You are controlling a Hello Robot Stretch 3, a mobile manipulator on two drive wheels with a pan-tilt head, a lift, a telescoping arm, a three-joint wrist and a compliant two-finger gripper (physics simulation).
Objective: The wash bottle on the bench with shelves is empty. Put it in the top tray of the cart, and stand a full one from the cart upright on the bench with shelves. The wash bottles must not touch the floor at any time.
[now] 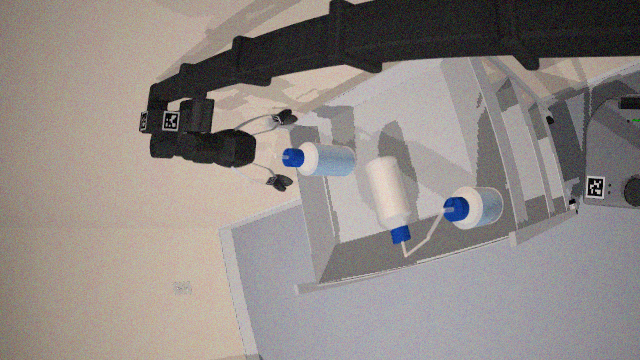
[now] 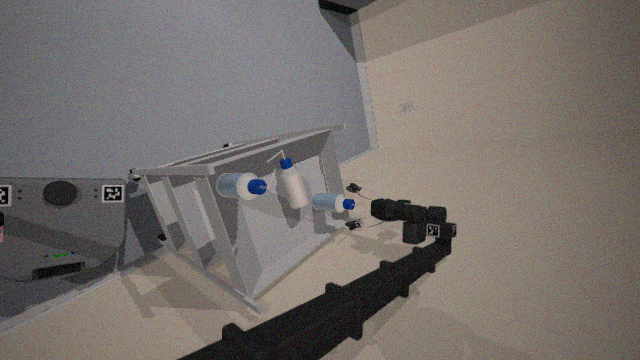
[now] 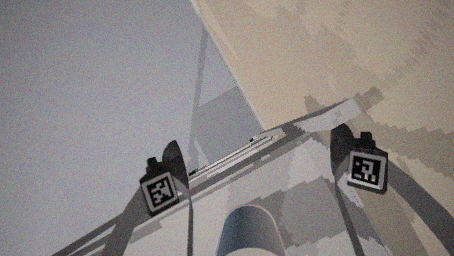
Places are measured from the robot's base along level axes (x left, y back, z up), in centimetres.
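Pixels of known places: robot's base, origin of the base link: [image 1: 634,191] [image 2: 60,191].
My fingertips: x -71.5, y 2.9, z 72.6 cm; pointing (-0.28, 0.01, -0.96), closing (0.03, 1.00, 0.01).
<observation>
Ahead of a thing's pixels: the offset from my fingertips to its top centre. Level surfaces: height alone.
The cart [image 1: 310,235] [image 2: 260,272] has a top tray. A white, empty-looking wash bottle @(dz -0.3, dx +24.7, dy -9.1 cm) [image 1: 387,190] [image 2: 292,185] with a blue cap lies on its side in it. A wash bottle with blue liquid @(dz +11.1, dx +8.1, dy -1.4 cm) [image 1: 332,160] [image 2: 327,202] [image 3: 250,227] stands upright at the tray end nearest the gripper. Another wash bottle with blue liquid @(dz +11.1, dx +41.4, dy -8.1 cm) [image 1: 485,207] [image 2: 232,185] stands upright at the opposite end. My gripper [image 1: 282,150] [image 2: 354,206] [image 3: 254,149] is open, its fingertips apart on either side of the nearer bottle's cap end, holding nothing. The bench with shelves does not show.
The long black arm [image 1: 415,40] [image 2: 310,305] runs alongside the cart. The robot's grey base [image 1: 607,150] [image 2: 90,215] is beyond the cart's other end. A beige wall [image 1: 100,250] [image 2: 500,150] with an outlet @(dz -26.9, dx -125.6, dy -71.3 cm) [image 1: 182,288] [image 2: 406,107] meets the blue-grey floor @(dz -72.6 cm) [image 1: 450,310] [image 2: 150,75].
</observation>
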